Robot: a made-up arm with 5 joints. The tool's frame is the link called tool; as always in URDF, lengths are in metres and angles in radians. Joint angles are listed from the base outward. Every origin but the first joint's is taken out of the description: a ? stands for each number. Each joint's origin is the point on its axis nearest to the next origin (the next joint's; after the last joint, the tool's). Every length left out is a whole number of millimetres.
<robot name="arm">
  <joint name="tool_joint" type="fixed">
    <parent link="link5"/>
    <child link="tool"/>
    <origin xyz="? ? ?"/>
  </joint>
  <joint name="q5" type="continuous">
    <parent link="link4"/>
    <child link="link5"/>
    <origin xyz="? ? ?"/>
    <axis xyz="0 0 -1"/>
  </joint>
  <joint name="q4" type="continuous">
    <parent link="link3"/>
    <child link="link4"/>
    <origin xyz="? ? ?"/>
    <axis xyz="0 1 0"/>
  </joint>
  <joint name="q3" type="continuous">
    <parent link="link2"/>
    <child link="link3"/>
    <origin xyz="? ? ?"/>
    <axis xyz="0 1 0"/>
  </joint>
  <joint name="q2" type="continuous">
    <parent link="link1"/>
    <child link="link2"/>
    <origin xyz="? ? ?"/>
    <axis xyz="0 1 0"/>
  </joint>
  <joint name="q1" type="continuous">
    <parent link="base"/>
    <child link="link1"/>
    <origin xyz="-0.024 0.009 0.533"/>
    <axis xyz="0 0 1"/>
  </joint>
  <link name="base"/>
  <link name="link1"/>
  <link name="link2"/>
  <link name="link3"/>
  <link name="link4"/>
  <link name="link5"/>
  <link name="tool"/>
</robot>
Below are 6 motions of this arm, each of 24 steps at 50 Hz.
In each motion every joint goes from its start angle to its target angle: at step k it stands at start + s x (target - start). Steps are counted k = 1, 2, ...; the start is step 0. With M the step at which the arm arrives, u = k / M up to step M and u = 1 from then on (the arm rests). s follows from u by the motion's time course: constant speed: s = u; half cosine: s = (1 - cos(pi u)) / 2; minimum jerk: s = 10 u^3 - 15 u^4 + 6 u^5.
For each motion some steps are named. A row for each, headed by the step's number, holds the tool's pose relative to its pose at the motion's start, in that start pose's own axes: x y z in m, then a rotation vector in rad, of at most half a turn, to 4 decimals.
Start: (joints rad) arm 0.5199 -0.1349 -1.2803 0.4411 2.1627
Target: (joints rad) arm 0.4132 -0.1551 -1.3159 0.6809 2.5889
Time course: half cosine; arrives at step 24
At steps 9, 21, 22, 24:
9: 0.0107 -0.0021 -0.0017 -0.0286 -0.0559 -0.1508
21: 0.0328 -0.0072 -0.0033 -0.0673 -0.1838 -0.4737
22: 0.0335 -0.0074 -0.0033 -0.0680 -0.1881 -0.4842
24: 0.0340 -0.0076 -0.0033 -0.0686 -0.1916 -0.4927

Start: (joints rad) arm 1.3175 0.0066 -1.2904 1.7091 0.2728
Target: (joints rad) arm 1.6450 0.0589 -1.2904 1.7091 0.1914
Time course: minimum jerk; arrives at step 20
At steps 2, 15, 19, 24:
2: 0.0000 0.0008 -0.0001 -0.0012 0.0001 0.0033
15: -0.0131 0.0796 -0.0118 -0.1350 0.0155 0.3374
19: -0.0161 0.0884 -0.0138 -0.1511 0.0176 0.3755
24: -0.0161 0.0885 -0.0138 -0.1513 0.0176 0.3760

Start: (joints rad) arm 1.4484 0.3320 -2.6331 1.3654 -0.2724
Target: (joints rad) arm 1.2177 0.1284 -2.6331 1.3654 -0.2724
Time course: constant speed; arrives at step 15
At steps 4, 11, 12, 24:
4: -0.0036 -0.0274 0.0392 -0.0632 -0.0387 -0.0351
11: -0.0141 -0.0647 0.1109 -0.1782 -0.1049 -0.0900
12: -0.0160 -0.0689 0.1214 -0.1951 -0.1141 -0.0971
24: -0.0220 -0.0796 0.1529 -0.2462 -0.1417 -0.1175

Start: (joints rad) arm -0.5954 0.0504 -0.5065 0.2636 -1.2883
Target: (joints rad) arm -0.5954 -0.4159 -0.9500 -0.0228 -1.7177
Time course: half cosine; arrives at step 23
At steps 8, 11, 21, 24:
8: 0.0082 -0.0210 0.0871 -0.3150 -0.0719 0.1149
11: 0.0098 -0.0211 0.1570 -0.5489 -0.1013 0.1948
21: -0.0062 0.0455 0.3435 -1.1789 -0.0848 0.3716
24: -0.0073 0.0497 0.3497 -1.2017 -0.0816 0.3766

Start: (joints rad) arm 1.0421 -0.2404 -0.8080 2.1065 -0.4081
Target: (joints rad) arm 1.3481 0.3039 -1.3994 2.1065 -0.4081
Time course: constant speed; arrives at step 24
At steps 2, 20, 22, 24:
2: 0.0085 -0.0022 0.0176 -0.0219 0.0052 0.0126
20: 0.1270 0.0074 0.1483 -0.2172 0.0514 0.1294
22: 0.1439 0.0115 0.1586 -0.2386 0.0564 0.1428
24: 0.1614 0.0162 0.1680 -0.2600 0.0615 0.1564

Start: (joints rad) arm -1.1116 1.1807 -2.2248 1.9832 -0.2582
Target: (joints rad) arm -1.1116 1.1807 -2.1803 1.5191 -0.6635
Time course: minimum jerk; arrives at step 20
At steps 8, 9, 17, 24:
8: 0.0199 -0.0027 0.0180 -0.0422 -0.1264 0.1285
9: 0.0249 -0.0033 0.0235 -0.0571 -0.1611 0.1645
17: 0.0509 -0.0053 0.0621 -0.1808 -0.3692 0.3890
24: 0.0519 -0.0053 0.0641 -0.1879 -0.3784 0.3993

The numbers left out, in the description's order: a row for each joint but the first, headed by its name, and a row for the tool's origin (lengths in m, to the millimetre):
tool: 0.015 -0.015 0
q5: 0.121 0 -0.142
q4: 0.016 0 -0.155
q3: 0.072 0 0.4
q2: -0.027 0 0

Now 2 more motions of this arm.
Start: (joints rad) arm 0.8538 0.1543 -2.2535 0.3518 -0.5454
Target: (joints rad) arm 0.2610 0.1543 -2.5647 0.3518 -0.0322
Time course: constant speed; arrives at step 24
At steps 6, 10, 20, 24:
6: -0.0081 -0.0543 0.0217 -0.1644 -0.0018 -0.0963
10: -0.0115 -0.0868 0.0409 -0.2723 -0.0149 -0.1534
20: -0.0124 -0.1522 0.1007 -0.5304 -0.0866 -0.2680
24: -0.0097 -0.1713 0.1277 -0.6268 -0.1296 -0.3016

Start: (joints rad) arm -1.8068 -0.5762 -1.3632 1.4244 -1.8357
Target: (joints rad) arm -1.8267 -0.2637 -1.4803 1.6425 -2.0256
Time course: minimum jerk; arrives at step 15
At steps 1, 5, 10, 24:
1: 0.0000 -0.0002 -0.0003 0.0011 -0.0003 0.0005
5: -0.0035 -0.0120 -0.0212 0.0838 -0.0226 0.0361
10: -0.0122 -0.0374 -0.0816 0.3101 -0.1039 0.1339
24: -0.0149 -0.0440 -0.1038 0.3896 -0.1401 0.1681

